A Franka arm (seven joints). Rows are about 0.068 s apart.
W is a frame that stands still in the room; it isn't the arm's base.
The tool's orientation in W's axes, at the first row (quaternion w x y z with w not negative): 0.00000 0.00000 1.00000 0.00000
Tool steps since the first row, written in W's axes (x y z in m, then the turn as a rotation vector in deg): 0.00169 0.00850 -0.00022 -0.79 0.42 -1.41; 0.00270 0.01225 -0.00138 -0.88 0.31 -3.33; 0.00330 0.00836 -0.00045 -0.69 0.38 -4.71; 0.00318 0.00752 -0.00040 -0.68 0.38 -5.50; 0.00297 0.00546 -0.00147 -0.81 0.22 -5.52
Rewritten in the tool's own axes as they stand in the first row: -0.00169 0.00850 0.00022 0.79 0.42 1.41; -0.00270 0.01225 0.00138 0.88 0.31 3.33; -0.00330 0.00836 0.00045 0.69 0.38 4.71; -0.00318 0.00752 0.00040 0.68 0.38 5.50; -0.00297 0.00546 0.00147 0.81 0.22 5.52
